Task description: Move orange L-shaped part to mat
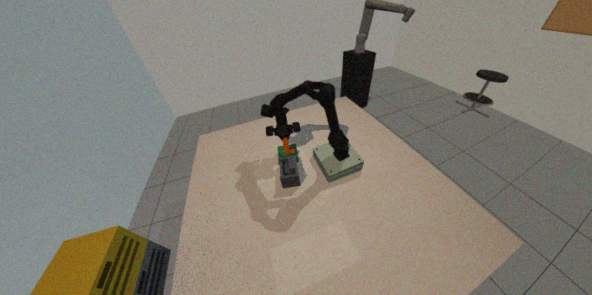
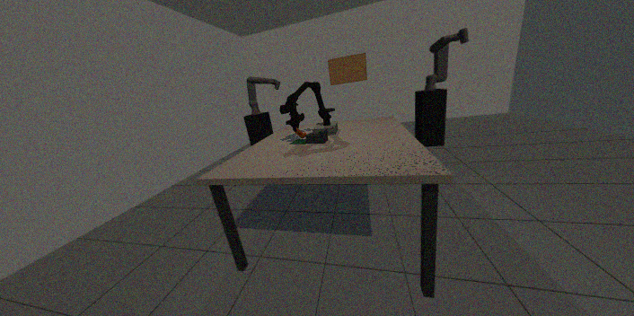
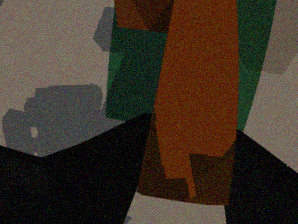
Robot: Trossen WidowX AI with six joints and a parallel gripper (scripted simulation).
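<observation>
Right now the green mat is 11 cm below my gripper tip and 2 cm to the left of it. Also, from my gripper tip: orange L-shaped part 3 cm to the left, 3 cm below, 1 cm behind.
</observation>
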